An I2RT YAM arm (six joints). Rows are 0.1 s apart.
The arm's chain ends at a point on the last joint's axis. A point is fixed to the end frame.
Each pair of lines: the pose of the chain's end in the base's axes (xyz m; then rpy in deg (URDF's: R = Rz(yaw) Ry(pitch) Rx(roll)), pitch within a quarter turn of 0, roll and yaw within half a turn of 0), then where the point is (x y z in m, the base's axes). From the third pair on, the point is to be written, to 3 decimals.
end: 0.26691, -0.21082, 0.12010, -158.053, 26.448, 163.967
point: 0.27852 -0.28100 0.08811
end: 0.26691, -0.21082, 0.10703, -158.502, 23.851, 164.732
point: 0.27831 -0.28019 0.07323
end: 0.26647, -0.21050, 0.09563, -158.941, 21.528, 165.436
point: 0.278 -0.279 0.060
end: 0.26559, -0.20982, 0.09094, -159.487, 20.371, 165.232
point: 0.276 -0.278 0.054
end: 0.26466, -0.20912, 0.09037, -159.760, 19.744, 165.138
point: 0.275 -0.277 0.053
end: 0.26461, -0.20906, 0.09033, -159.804, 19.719, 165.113
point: 0.275 -0.277 0.053
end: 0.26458, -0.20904, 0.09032, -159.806, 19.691, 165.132
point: 0.275 -0.277 0.053
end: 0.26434, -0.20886, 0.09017, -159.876, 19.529, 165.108
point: 0.274 -0.277 0.053
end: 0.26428, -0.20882, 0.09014, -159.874, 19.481, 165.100
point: 0.274 -0.277 0.053
